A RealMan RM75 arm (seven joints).
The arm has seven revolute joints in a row. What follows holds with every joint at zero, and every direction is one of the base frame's.
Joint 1 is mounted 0.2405 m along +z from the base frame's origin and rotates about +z.
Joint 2 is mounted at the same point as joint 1 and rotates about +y.
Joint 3 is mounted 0.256 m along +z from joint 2 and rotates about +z.
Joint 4 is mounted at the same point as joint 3 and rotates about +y.
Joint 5 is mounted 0.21 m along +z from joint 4 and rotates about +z.
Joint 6 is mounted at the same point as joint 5 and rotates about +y.
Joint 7 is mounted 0.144 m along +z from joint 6 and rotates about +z.
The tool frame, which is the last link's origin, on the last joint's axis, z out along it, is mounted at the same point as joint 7; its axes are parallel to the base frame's.
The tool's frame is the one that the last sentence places.
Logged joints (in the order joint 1, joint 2, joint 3, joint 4, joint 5, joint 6, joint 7), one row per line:
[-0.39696 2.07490 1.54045 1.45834 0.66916 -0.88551 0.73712]
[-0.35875 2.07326 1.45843 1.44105 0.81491 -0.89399 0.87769]
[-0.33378 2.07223 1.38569 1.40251 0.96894 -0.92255 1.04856]
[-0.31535 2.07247 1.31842 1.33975 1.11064 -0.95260 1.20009]
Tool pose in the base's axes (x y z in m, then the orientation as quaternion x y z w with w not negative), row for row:
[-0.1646 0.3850 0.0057 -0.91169 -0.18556 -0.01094 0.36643]
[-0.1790 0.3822 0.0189 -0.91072 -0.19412 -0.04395 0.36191]
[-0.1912 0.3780 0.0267 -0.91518 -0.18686 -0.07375 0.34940]
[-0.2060 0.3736 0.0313 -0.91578 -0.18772 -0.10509 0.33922]
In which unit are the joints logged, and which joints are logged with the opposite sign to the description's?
The joints are logged in radians. Opposite sign: joint 2, joint 5.
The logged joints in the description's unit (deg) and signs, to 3 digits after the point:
[-22.744 -118.883 88.261 83.557 -38.340 -50.736 42.234]
[-20.555 -118.789 83.562 82.566 -46.691 -51.222 50.288]
[-19.124 -118.730 79.394 80.358 -55.516 -52.858 60.078]
[-18.068 -118.744 75.540 76.762 -63.635 -54.580 68.760]

